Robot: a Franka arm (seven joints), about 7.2 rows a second.
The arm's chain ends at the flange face. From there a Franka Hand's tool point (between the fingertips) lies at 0.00 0.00 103.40 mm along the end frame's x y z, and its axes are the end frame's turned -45 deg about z.
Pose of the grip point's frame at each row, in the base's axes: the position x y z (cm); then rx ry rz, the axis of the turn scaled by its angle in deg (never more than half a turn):
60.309 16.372 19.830 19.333 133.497 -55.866
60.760 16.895 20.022 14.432 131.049 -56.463
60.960 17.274 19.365 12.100 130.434 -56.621
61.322 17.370 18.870 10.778 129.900 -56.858
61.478 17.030 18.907 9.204 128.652 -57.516
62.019 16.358 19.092 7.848 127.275 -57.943
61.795 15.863 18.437 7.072 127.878 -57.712
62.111 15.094 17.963 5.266 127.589 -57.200
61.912 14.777 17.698 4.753 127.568 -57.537
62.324 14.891 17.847 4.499 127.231 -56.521
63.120 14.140 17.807 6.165 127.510 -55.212
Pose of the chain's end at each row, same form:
55.980 23.755 25.633 65.152 109.553 -32.631
55.869 24.221 25.436 60.000 109.209 -32.158
55.859 24.538 24.668 57.745 109.522 -32.025
56.095 24.611 24.082 56.391 109.523 -32.040
56.067 24.279 23.916 54.542 108.956 -32.231
56.411 23.597 23.894 52.855 108.232 -32.170
56.184 23.044 23.321 52.403 109.053 -32.124
56.322 22.148 22.825 50.761 109.538 -31.498
56.115 21.840 22.538 50.284 109.659 -31.816
56.403 21.846 22.692 50.010 109.610 -30.703
57.231 21.047 22.760 51.649 109.422 -29.530

